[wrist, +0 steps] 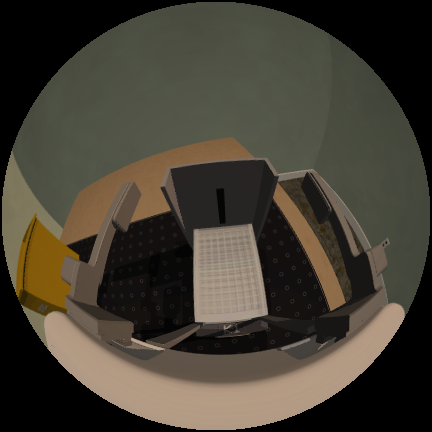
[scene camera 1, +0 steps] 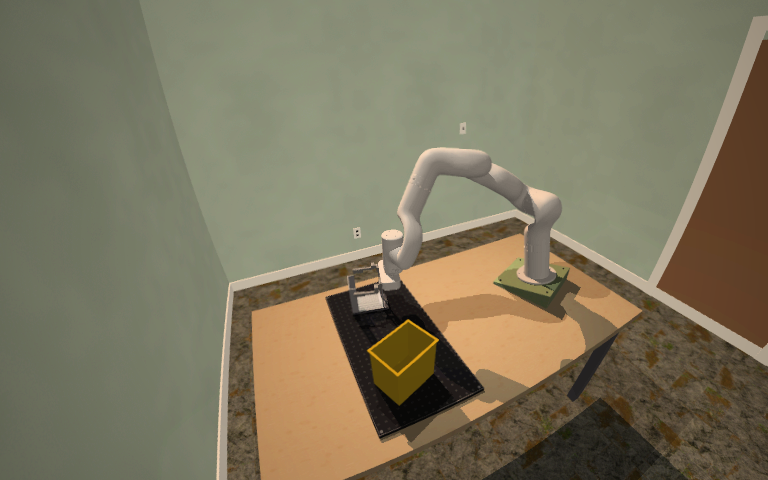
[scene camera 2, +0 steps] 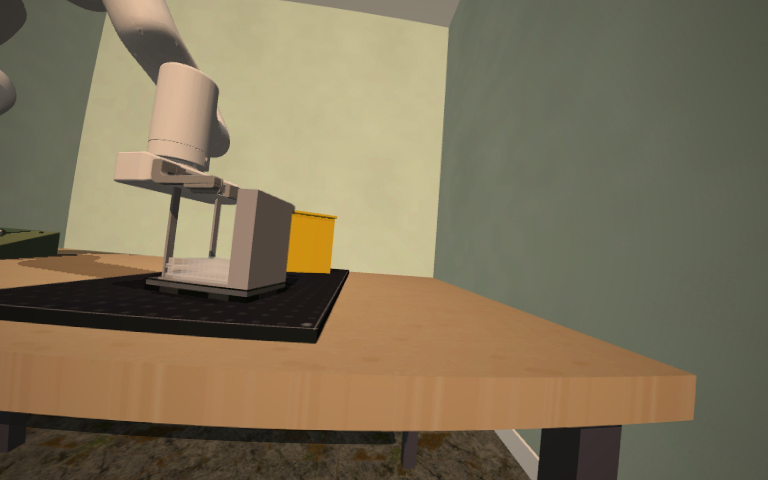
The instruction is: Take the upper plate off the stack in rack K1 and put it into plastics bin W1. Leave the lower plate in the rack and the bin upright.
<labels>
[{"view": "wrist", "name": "my gripper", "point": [219,177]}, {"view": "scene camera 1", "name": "yellow plastics bin W1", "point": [401,362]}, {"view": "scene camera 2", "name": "my gripper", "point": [263,199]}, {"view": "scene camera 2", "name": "yellow plastics bin W1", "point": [311,237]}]
</labels>
